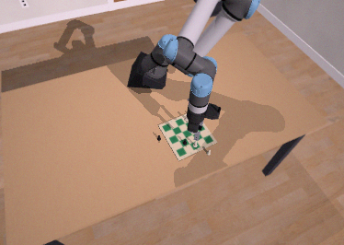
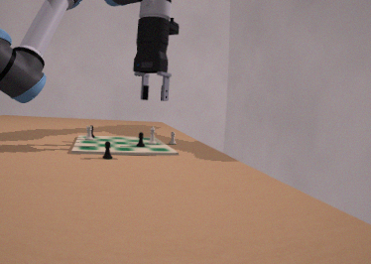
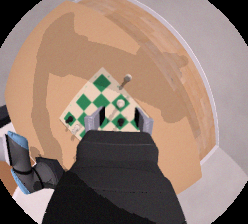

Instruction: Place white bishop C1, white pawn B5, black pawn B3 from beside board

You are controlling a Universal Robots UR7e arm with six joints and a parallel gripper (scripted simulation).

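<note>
Now: the white pawn 60 mm ahead of my hand, 40 mm to the left of it and 110 mm below it. From my hand the other things lie so: chessboard (80 mm behind, 120 mm below).
</note>
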